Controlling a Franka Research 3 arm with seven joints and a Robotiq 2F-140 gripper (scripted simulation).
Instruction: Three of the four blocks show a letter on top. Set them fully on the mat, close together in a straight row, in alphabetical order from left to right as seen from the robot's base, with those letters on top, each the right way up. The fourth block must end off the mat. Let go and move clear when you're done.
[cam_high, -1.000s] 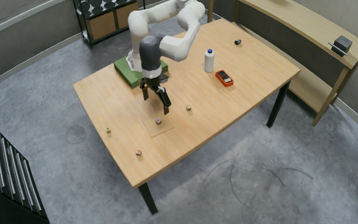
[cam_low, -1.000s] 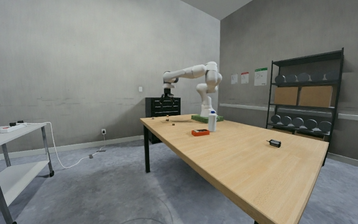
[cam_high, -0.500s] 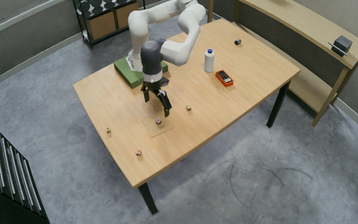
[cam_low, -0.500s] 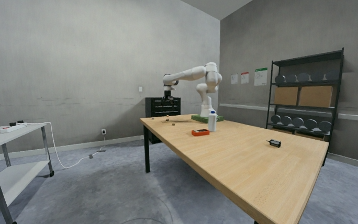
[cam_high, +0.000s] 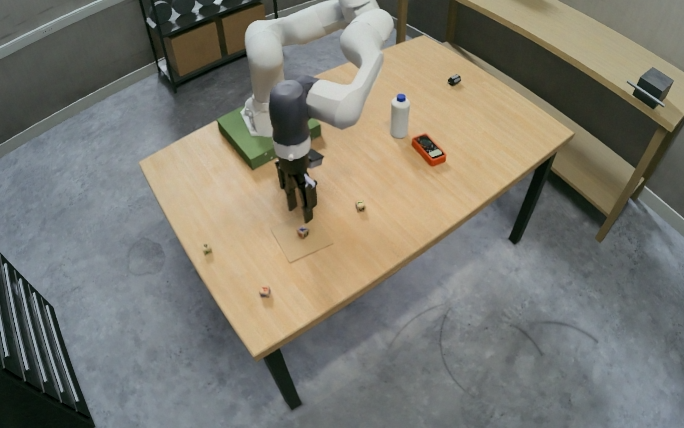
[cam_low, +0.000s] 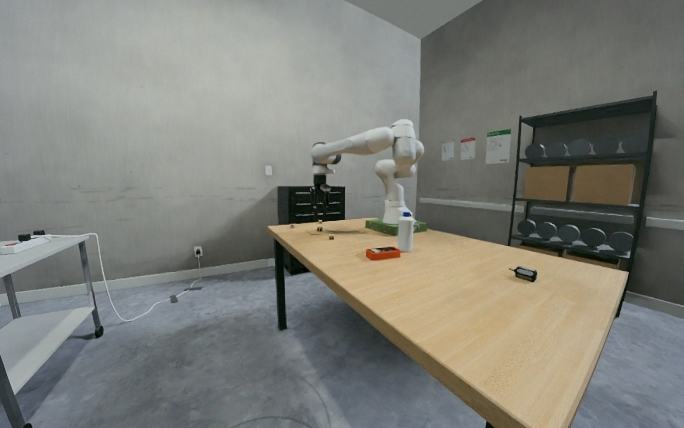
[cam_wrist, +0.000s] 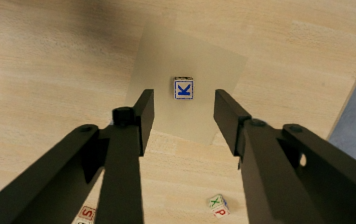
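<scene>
Right now my hand is 1 cm to the left of the tan mat and 12 cm above it. The rest, counted from my hand: white bottle 17 cm behind, 51 cm to the left, 4 cm below; block 2 cm ahead, 19 cm to the left, 11 cm below; orange meter 4 cm behind, 53 cm to the left, 11 cm below.
</scene>
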